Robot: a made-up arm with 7 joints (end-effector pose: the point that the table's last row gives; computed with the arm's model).
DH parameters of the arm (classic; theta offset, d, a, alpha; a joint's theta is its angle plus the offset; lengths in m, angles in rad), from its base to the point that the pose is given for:
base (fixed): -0.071 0 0 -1.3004
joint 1: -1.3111 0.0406 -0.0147 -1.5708
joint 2: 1.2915 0 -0.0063 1.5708
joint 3: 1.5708 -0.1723 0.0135 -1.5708
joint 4: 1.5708 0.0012 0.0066 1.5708
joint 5: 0 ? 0 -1.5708
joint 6: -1.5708 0 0.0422 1.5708
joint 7: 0 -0.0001 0 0
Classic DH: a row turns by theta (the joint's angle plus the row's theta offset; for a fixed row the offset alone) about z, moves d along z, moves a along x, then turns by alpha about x.
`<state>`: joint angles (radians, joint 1 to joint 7).
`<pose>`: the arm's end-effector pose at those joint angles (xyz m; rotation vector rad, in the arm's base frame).
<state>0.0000 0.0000 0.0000 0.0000 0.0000 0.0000 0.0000</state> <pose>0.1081 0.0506 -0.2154 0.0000 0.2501 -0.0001</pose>
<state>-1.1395 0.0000 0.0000 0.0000 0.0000 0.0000 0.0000</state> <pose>0.2455 -0.0193 0.0010 -0.0384 -0.8473 -0.3055</pose>
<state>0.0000 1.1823 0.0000 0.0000 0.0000 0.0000 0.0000</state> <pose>0.1373 0.2116 -0.1009 1.1759 0.2201 -0.1479</pose>
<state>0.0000 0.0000 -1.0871 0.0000 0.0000 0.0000 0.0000</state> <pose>0.0272 -0.0899 -0.1947 -0.1359 0.2249 -1.0813</pose>
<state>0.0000 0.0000 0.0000 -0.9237 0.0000 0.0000 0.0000</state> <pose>0.0868 0.0506 -0.0882 0.0000 -0.6736 -0.0001</pose>
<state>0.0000 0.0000 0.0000 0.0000 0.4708 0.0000 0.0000</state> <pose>0.1081 0.0506 -0.2154 0.4684 0.2454 -0.0590</pose>
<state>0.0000 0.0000 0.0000 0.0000 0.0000 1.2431 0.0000</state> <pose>0.0704 0.0506 -0.2469 0.0001 1.4932 -0.0001</pose>
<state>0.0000 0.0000 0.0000 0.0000 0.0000 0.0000 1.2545</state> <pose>0.1081 0.0506 -0.2154 0.1568 0.2163 1.2474</pose>
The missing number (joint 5, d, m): 0.1023
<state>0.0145 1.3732 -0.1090 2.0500 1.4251 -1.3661 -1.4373</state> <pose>-0.0640 0.3025 -0.0702 -0.6666 2.1954 -1.8618</pose>
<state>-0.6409 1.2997 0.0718 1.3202 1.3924 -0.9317 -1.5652</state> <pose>0.1355 0.3042 -0.0769 0.9293 2.1419 -1.5200</pose>
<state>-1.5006 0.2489 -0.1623 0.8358 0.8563 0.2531 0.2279</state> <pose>0.3195 0.0084 0.0048 1.1699 -0.4082 0.3045</pose>
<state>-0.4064 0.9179 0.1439 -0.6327 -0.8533 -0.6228 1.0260</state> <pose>0.1300 0.1219 -0.0045 -0.6733 -1.0619 0.3556</pose>
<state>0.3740 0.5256 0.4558 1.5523 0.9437 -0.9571 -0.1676</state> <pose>-0.1372 0.1869 -0.2300 0.4321 1.3658 -0.5500</pose>
